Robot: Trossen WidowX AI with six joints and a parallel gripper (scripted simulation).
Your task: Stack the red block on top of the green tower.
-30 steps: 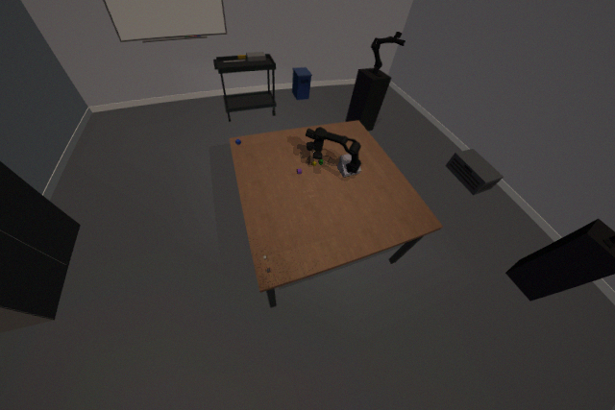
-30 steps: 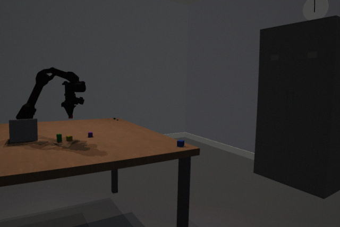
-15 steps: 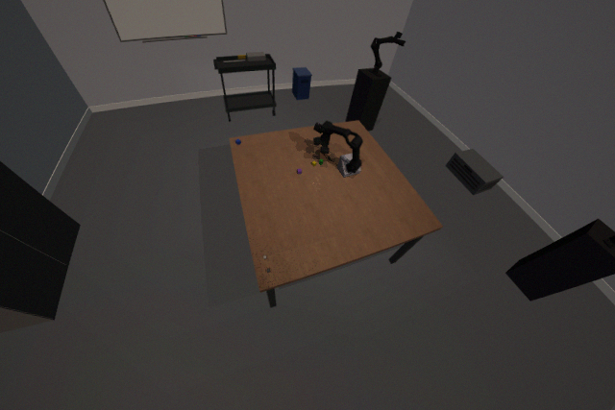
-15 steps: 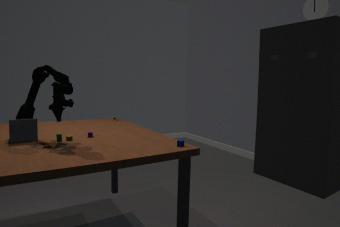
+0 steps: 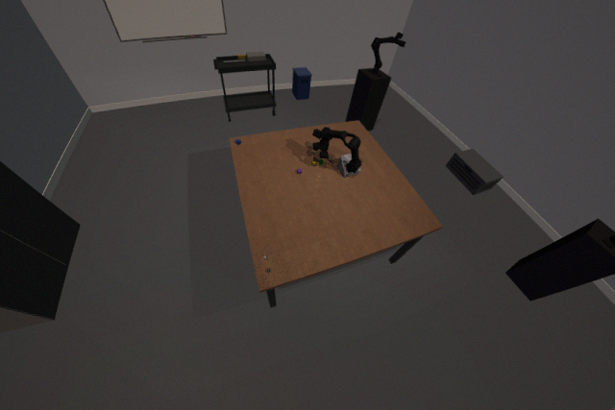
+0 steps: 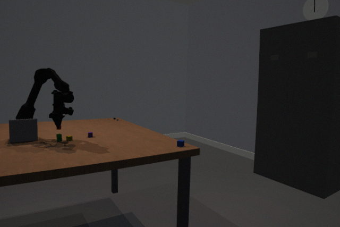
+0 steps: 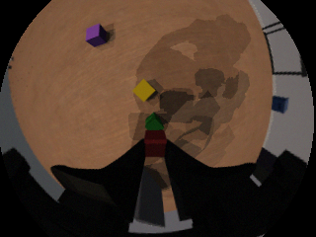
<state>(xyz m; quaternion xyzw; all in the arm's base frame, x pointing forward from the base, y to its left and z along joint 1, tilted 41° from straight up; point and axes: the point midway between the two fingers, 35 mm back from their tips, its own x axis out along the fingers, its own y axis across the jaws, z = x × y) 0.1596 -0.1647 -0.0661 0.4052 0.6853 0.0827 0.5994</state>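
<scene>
The yellow block lies 60 mm ahead of my gripper tip, 10 mm to the right of it and 70 mm below it. Round my gripper tip: red block: right at my gripper tip; blue block: 550 mm ahead, 470 mm to the right, 60 mm below; purple block: 210 mm ahead, 30 mm to the left, 60 mm below.
</scene>
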